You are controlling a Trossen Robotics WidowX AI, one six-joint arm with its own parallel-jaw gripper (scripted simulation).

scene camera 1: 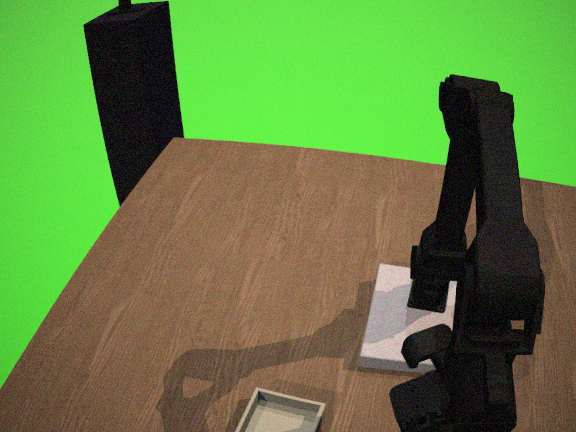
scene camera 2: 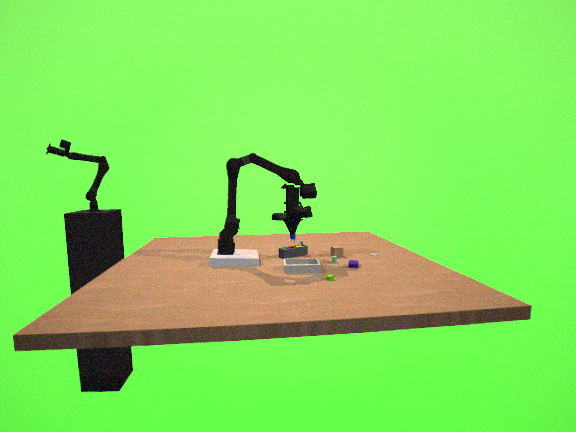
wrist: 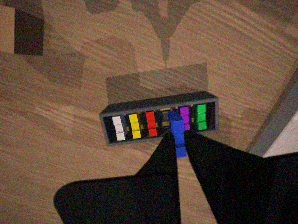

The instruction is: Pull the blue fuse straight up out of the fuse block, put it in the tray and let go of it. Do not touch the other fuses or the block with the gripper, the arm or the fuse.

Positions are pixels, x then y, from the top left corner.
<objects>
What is my gripper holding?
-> A blue fuse.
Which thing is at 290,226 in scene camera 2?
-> My gripper.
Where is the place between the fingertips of my gripper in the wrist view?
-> At 177,137
</objects>
